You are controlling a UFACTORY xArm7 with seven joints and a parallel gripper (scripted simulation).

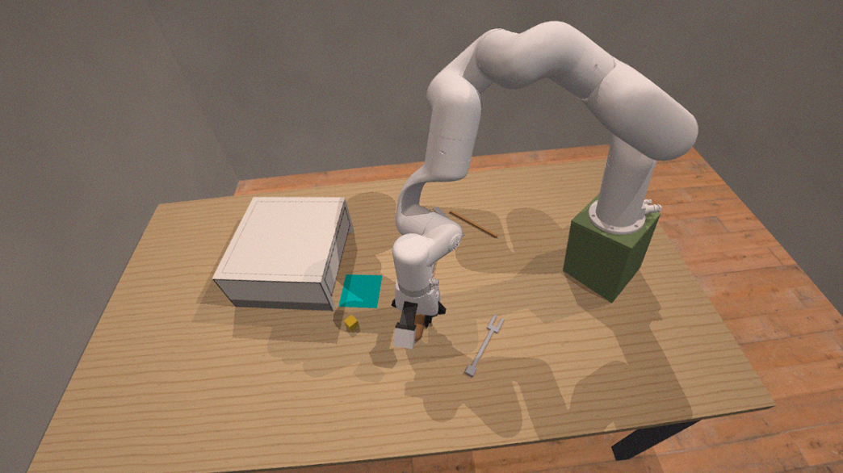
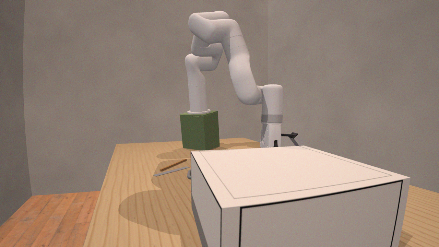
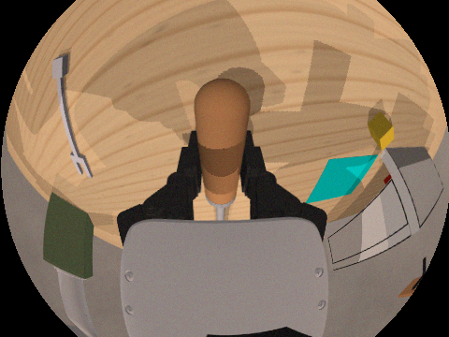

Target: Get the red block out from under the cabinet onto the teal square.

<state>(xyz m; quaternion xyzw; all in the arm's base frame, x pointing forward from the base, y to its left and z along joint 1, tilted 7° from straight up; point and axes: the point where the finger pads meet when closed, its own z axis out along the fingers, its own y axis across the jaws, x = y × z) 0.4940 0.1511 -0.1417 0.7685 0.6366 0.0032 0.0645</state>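
Now: the grey strip 8 cm behind my hand, 35 cm to the right of it and 2 cm below it. Round my hand: hook tool: 1 cm ahead, 13 cm to the right, 1 cm below; grey fork: 16 cm behind, 7 cm to the left, 2 cm below; small yellow cube: 17 cm ahead, 1 cm to the left, 1 cm below.
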